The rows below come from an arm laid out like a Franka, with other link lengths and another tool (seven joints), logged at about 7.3 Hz.
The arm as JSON. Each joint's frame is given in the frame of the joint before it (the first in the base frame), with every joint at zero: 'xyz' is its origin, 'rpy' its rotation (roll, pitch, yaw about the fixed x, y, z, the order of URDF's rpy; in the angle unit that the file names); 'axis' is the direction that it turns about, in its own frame. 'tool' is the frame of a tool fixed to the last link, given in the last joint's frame.
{
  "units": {
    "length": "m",
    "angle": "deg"
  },
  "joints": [
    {
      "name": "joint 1",
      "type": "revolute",
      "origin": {
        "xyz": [
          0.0,
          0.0,
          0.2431
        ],
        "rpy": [
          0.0,
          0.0,
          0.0
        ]
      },
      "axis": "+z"
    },
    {
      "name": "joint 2",
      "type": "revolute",
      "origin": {
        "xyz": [
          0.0,
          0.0,
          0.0
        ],
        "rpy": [
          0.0,
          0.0,
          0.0
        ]
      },
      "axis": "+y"
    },
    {
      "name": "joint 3",
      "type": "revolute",
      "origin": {
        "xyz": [
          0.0,
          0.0,
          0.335
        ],
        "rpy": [
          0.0,
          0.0,
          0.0
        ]
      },
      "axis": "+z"
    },
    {
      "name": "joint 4",
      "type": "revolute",
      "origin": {
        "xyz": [
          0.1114,
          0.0,
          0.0
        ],
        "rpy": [
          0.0,
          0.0,
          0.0
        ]
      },
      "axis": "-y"
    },
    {
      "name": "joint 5",
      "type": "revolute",
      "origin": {
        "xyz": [
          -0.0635,
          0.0,
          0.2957
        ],
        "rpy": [
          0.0,
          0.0,
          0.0
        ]
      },
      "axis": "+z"
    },
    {
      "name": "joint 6",
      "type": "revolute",
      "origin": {
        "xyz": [
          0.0,
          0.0,
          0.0
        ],
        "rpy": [
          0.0,
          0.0,
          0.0
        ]
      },
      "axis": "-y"
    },
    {
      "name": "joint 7",
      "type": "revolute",
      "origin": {
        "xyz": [
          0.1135,
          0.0,
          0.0
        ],
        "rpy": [
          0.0,
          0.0,
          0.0
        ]
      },
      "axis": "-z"
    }
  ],
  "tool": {
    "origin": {
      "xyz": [
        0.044,
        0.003,
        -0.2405
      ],
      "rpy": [
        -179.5,
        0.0,
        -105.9
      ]
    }
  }
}
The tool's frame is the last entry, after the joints.
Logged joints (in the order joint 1, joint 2, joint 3, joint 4, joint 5, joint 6, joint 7), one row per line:
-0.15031 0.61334 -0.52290 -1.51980 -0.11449 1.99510 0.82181
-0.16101 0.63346 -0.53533 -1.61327 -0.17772 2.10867 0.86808
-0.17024 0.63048 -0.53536 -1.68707 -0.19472 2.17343 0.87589
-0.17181 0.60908 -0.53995 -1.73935 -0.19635 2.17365 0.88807
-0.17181 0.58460 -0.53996 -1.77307 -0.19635 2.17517 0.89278
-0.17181 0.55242 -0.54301 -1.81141 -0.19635 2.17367 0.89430
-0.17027 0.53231 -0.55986 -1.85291 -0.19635 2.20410 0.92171
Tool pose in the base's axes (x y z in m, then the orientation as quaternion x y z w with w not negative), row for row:
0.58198 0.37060 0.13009 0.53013 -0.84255 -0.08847 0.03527
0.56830 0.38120 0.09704 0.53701 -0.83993 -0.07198 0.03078
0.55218 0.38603 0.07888 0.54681 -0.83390 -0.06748 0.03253
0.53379 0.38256 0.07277 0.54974 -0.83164 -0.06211 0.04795
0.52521 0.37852 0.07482 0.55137 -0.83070 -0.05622 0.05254
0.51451 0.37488 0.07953 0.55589 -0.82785 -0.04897 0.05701
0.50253 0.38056 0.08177 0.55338 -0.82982 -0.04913 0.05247
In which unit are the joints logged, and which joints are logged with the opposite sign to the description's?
The joints are logged in radians. Opposite sign: joint 1, joint 3.
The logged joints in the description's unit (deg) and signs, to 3 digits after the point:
8.612 35.142 29.960 -87.078 -6.560 114.311 47.086
9.225 36.295 30.672 -92.434 -10.183 120.818 49.737
9.754 36.124 30.674 -96.662 -11.157 124.528 50.185
9.844 34.898 30.937 -99.657 -11.250 124.541 50.883
9.844 33.495 30.937 -101.589 -11.250 124.628 51.153
9.844 31.651 31.112 -103.786 -11.250 124.542 51.240
9.756 30.499 32.078 -106.164 -11.250 126.286 52.810

